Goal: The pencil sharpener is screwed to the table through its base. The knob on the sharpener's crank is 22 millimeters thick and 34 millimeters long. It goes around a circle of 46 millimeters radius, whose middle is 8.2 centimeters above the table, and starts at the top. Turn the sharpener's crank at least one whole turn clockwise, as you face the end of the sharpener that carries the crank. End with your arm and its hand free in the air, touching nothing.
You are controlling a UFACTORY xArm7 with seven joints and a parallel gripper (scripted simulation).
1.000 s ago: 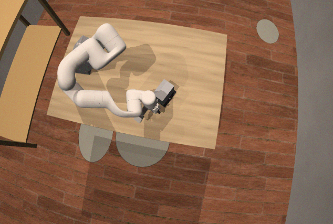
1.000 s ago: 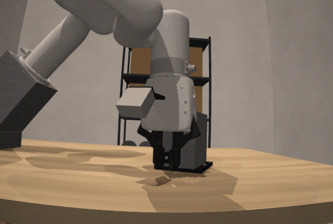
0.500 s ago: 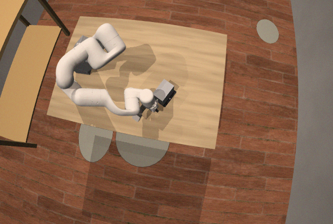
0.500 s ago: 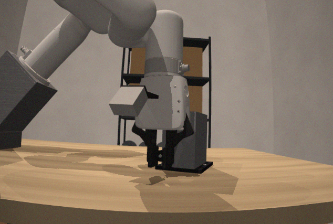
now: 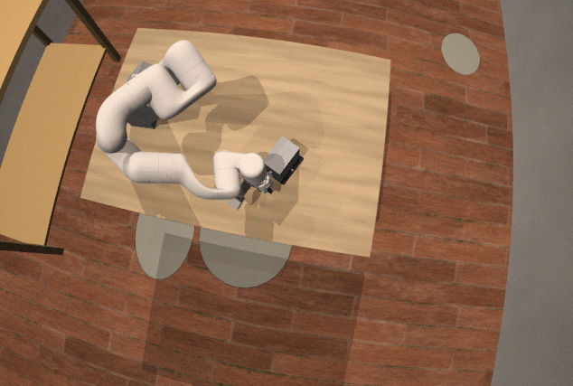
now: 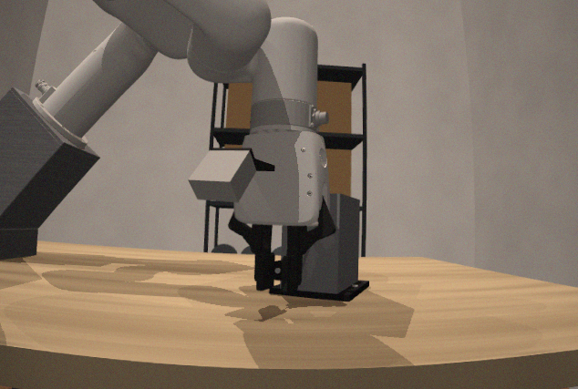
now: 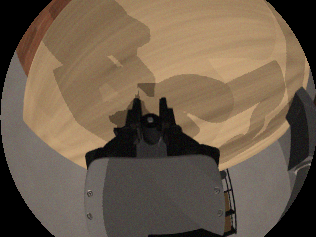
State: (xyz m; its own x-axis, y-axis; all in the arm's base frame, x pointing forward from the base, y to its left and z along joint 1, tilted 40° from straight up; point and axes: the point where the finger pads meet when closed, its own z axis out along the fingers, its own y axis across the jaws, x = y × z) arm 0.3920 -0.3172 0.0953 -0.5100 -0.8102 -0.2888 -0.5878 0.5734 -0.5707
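The black crank knob is 1 cm to the left of my hand and 1 cm ahead of it.
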